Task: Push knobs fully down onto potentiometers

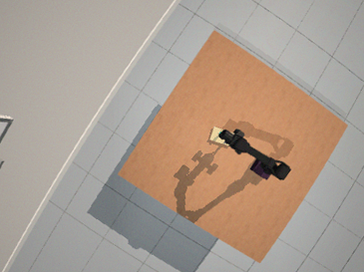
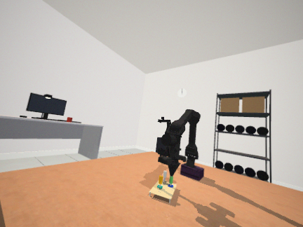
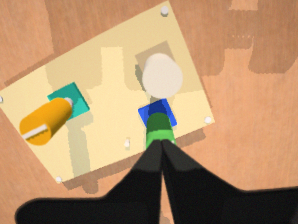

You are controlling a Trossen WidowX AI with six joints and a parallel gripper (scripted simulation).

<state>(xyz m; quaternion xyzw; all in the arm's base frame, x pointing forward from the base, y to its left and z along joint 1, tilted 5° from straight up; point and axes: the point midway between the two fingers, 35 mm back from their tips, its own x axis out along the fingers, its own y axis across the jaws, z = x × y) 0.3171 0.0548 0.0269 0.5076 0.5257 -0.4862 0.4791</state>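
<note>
My gripper tip is now 10 mm above the green knob.
</note>
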